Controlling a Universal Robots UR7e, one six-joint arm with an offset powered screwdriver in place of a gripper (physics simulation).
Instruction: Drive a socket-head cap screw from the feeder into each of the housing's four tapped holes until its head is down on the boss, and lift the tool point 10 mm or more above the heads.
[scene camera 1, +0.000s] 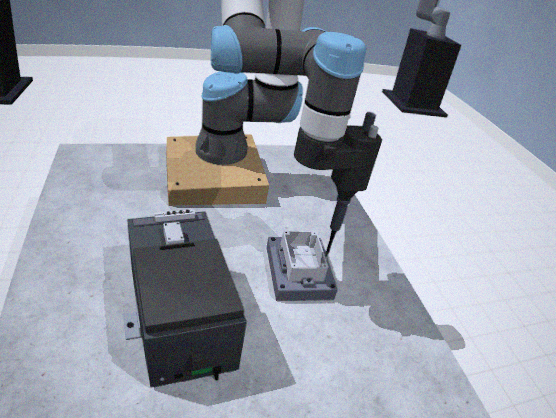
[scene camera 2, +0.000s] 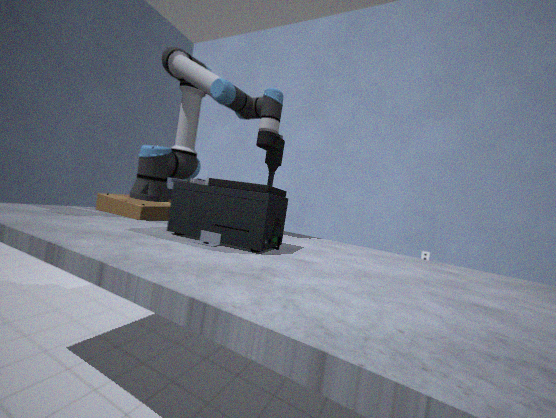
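Note:
My screwdriver (scene camera 1: 327, 254) points down, with its thin tip at the right side of the housing in scene camera 1. Whether the tip touches the housing, or carries a screw, is too small to tell. The light grey open-topped housing (scene camera 1: 306, 274) sits upright in a dark fixture (scene camera 1: 305, 293). Small dark spots show at its corners; I cannot tell holes from screw heads. The black feeder (scene camera 1: 185, 285) (scene camera 2: 220, 210) stands to the left, with several dark screw heads at the white strip on its far end. In scene camera 2 the feeder hides the housing and the tool tip.
The arm stands on a wooden base block (scene camera 1: 217, 195) (scene camera 2: 120, 206) behind the feeder and fixture. A small metal tab (scene camera 1: 131, 327) (scene camera 2: 210, 238) sticks out from the feeder's side. Dark pedestals (scene camera 1: 425, 72) stand on the floor beyond the grey table (scene camera 1: 75, 300) (scene camera 2: 350, 300).

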